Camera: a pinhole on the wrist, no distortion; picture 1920 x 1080 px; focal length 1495.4 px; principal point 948.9 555.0 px. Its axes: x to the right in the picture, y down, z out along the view. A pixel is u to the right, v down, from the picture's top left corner.
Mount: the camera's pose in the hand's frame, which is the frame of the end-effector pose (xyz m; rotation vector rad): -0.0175 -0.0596 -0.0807 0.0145 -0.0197 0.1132
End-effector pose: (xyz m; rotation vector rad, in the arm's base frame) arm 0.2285 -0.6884 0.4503 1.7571 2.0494 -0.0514
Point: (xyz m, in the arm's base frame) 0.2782 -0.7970 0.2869
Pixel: 836.2 835.6
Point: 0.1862 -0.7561 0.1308
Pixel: 1221.2 253.5
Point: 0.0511 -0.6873 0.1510
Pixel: outside the picture
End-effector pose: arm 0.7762 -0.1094 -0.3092 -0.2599 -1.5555 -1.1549
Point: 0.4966 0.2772 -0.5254
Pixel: 344.3 491.1
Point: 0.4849 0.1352 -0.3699
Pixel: 859.1 411.0
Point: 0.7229 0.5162 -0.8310
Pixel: outside the picture
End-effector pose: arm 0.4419 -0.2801 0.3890 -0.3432 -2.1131 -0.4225
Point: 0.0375 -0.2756 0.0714
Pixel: 844.6 179.4
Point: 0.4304 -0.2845 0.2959
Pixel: 421.9 1032.6
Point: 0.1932 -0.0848 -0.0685
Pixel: 444.6 791.1
